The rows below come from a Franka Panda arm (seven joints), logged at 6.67 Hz.
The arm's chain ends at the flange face. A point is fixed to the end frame.
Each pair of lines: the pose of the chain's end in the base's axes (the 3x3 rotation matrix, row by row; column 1 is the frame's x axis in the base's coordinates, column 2 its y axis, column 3 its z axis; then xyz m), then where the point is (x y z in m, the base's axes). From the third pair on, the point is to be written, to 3 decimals.
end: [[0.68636 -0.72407 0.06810], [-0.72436 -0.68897 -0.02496], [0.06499 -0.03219 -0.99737]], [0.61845 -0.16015 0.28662]
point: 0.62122 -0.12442 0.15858
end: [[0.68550 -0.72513 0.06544], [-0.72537 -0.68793 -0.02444], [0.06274 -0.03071 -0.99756]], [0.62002 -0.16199 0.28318]
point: 0.62250 -0.12619 0.15515
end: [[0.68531 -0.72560 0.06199], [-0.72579 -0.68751 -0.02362], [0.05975 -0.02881 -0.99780]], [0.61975 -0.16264 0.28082]
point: 0.622 -0.127 0.153
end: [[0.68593 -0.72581 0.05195], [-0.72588 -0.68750 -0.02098], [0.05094 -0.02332 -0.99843]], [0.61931 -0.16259 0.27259]
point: 0.620 -0.126 0.145
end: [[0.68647 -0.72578 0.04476], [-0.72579 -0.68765 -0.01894], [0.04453 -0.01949 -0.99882]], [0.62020 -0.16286 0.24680]
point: 0.620 -0.126 0.119
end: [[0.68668 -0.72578 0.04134], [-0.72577 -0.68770 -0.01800], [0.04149 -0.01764 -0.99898]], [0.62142 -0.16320 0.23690]
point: 0.621 -0.127 0.109
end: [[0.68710 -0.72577 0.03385], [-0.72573 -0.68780 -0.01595], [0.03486 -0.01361 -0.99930]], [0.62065 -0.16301 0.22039]
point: 0.619 -0.126 0.093
